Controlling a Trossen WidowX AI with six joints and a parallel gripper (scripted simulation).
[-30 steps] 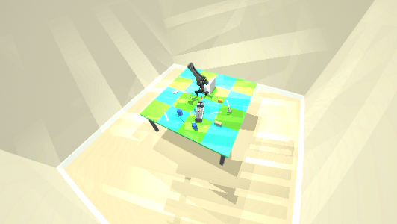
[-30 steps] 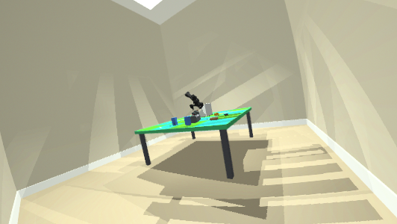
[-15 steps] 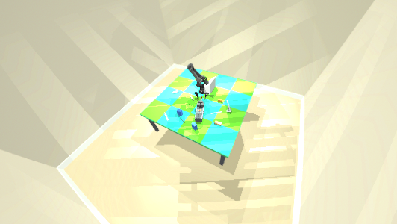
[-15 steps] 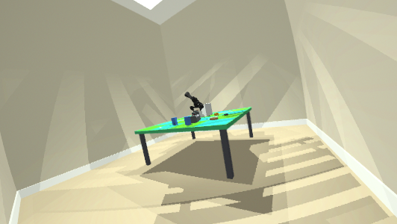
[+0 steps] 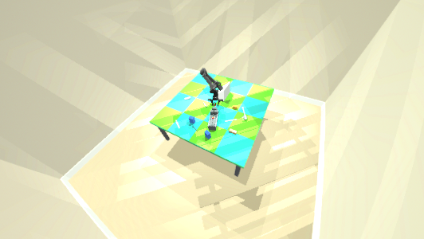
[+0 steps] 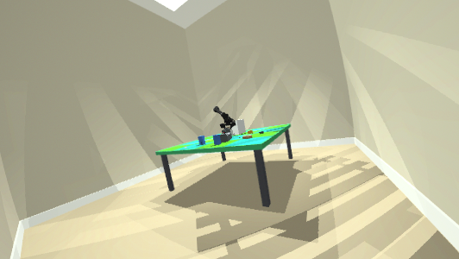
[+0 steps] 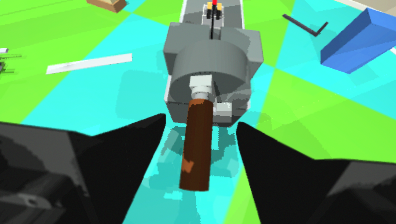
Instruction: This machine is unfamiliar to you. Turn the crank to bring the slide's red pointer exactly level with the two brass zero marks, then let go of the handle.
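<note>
Now: the crank handle 2 cm behind my gripper tip and 2 cm above it. The rest, counted from my gripper tip: red pointer: 16 cm ahead, 6 cm to the left, 1 cm below; then orange piece: 20 cm to the left, 17 cm behind, 8 cm below; then black L-shaped key: 34 cm ahead, 11 cm to the right, 9 cm below.
</note>
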